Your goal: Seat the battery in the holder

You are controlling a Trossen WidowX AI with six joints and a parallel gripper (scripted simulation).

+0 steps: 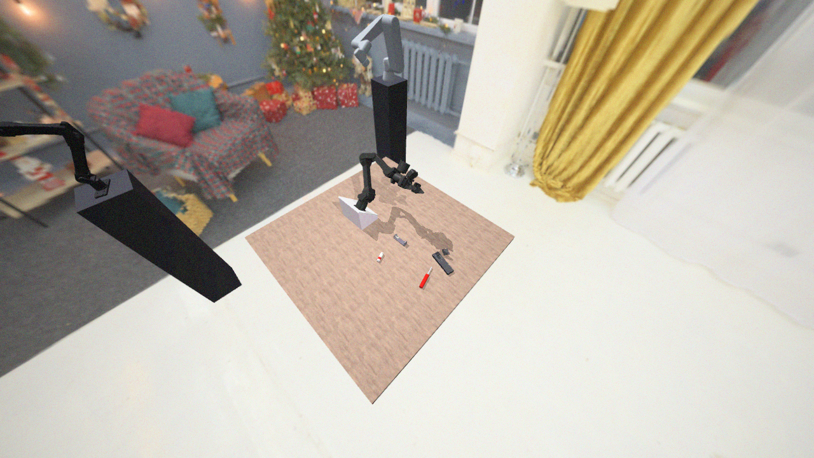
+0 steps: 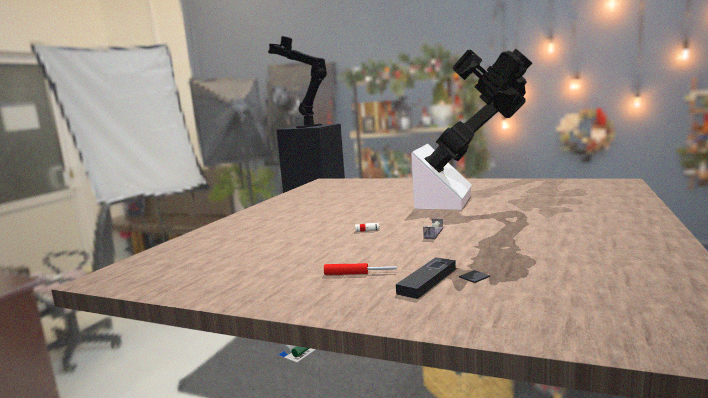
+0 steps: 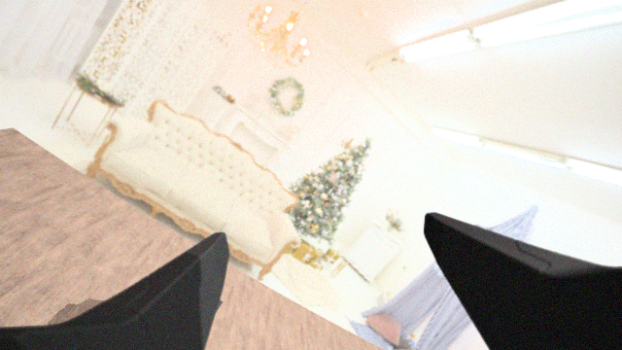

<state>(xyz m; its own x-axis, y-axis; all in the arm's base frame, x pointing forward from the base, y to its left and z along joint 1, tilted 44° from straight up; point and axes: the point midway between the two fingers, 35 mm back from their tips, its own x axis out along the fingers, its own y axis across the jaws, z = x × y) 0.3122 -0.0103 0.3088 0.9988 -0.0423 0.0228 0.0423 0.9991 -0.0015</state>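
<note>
Right now the battery is 36 cm below my gripper tip, 32 cm to the right of it and 2 cm behind it. Also, from my gripper tip: dark cover plate: 37 cm below, 24 cm ahead, 2 cm to the left; red-handled screwdriver: 36 cm below, 28 cm ahead, 20 cm to the right; black remote: 36 cm below, 28 cm ahead, 7 cm to the right.
</note>
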